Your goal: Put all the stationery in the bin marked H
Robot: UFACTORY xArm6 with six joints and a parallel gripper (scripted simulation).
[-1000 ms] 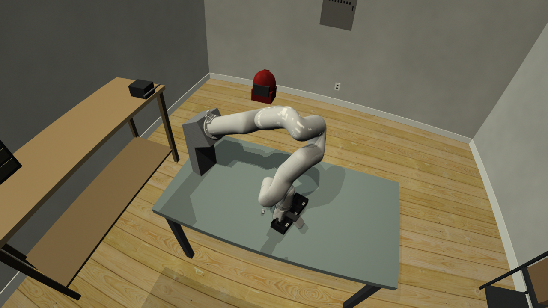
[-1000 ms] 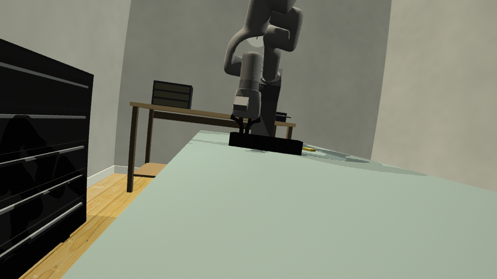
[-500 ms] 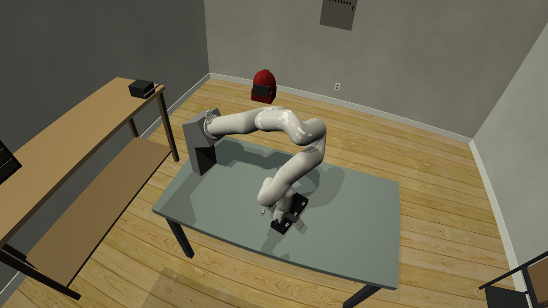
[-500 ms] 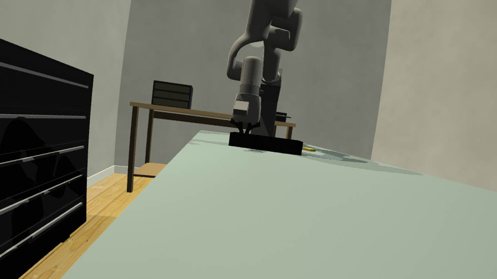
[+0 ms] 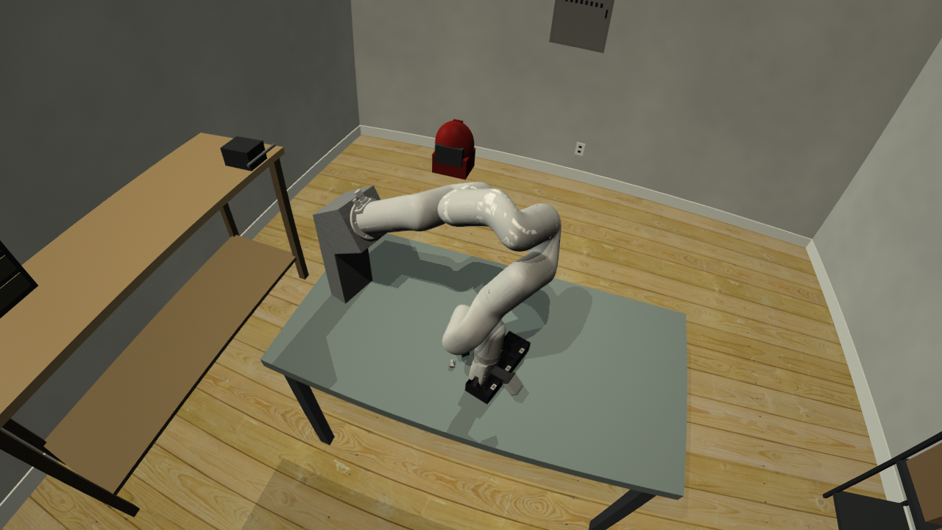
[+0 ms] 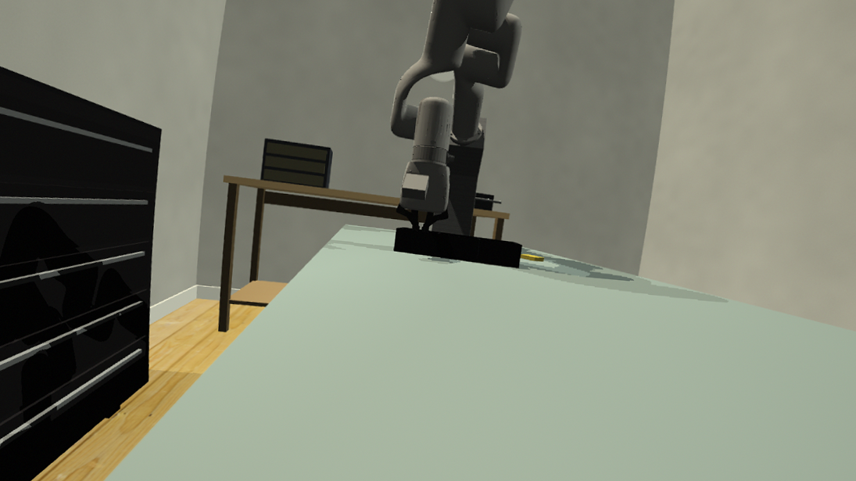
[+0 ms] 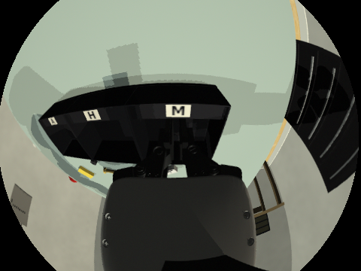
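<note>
Right now the bin rack is 4 cm ahead of my hand, 7 cm to the left of it and 1 cm below it. The rest, counted from my hand: small white piece: 11 cm behind, 6 cm to the left, 3 cm below; then green block: 10 cm behind, 13 cm to the left, 3 cm below; then white ring: 4 cm behind, 12 cm to the left, 3 cm below.
</note>
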